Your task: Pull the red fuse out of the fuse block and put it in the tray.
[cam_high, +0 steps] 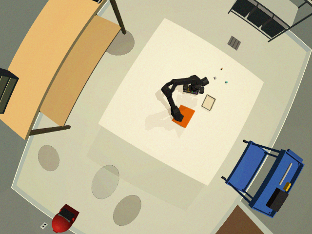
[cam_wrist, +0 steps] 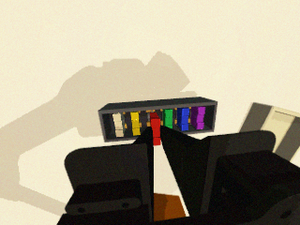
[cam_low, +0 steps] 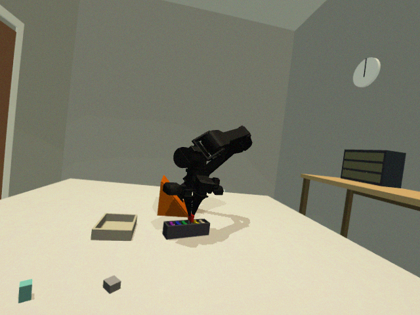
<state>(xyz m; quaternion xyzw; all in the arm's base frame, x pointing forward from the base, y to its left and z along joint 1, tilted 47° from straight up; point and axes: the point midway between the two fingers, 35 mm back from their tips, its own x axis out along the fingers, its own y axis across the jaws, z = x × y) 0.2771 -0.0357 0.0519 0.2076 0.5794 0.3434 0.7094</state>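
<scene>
Now: the tray 20 mm behind my gripper tip, 220 mm to the right of it and 60 mm below it. From my gripper tip the other things lie so: grey cube: 240 mm ahead, 180 mm to the right, 50 mm below; red fuse: 10 mm below.
</scene>
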